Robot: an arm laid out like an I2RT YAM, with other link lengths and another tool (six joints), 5 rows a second.
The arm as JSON. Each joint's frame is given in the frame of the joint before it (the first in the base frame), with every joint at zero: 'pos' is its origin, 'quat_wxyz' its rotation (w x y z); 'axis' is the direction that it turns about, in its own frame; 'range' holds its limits. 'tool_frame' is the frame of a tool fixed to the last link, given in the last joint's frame.
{
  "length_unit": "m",
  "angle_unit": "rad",
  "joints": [
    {
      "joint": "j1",
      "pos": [
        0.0,
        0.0,
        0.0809
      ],
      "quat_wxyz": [
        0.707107,
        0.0,
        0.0,
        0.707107
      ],
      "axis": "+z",
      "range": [
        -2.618,
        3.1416
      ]
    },
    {
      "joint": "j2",
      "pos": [
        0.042,
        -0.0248,
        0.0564
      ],
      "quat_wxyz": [
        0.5,
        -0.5,
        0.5,
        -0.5
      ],
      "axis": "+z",
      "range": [
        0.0,
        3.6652
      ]
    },
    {
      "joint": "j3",
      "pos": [
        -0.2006,
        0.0,
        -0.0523
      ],
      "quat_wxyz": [
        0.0,
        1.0,
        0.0,
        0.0
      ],
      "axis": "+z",
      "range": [
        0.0,
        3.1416
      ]
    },
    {
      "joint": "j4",
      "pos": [
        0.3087,
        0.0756,
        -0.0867
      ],
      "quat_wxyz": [
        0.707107,
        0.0,
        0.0,
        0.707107
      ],
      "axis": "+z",
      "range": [
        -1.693,
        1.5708
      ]
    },
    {
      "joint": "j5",
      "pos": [
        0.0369,
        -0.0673,
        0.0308
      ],
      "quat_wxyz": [
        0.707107,
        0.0,
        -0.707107,
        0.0
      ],
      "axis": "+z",
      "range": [
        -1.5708,
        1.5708
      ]
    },
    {
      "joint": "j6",
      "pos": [
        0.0,
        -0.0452,
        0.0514
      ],
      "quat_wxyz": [
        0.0,
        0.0,
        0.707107,
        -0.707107
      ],
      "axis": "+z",
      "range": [
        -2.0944,
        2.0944
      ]
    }
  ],
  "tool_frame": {
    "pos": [
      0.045,
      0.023,
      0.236
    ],
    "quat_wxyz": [
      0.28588,
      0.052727,
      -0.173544,
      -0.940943
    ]
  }
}
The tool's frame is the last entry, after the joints.
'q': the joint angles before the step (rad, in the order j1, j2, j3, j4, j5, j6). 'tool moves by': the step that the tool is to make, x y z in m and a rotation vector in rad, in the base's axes. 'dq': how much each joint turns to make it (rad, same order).
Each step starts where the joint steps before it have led.
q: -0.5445 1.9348 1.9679 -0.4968 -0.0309 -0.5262
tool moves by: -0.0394 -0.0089 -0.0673 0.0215 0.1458 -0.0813
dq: -0.0002 -0.0711 -0.1668 -0.0400 0.0988 -0.0081
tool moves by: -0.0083 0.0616 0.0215 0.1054 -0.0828 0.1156
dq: 0.0016 -0.1811 -0.1738 0.0098 -0.1688 0.0469
